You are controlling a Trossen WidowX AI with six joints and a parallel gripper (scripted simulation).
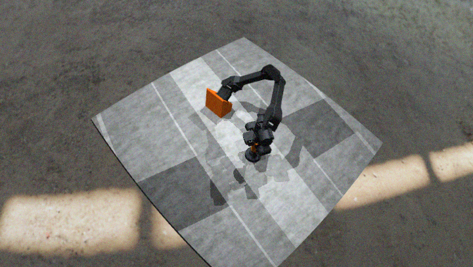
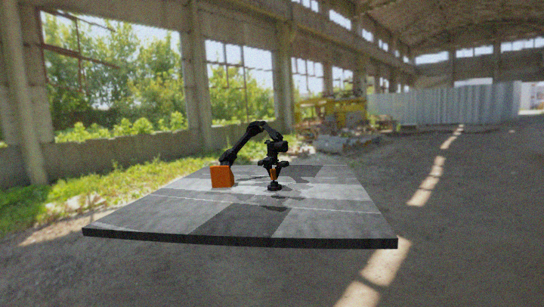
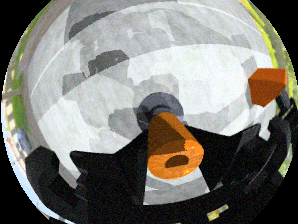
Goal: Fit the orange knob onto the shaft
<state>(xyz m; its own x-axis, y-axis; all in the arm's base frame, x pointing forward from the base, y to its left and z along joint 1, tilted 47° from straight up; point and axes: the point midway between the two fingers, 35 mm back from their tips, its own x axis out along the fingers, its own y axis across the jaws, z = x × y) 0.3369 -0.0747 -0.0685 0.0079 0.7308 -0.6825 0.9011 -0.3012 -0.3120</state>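
Now: gripper tip 2 cm below the orange knob. The rest, counted from my gripper tip: dark round pedestal 4 cm below.
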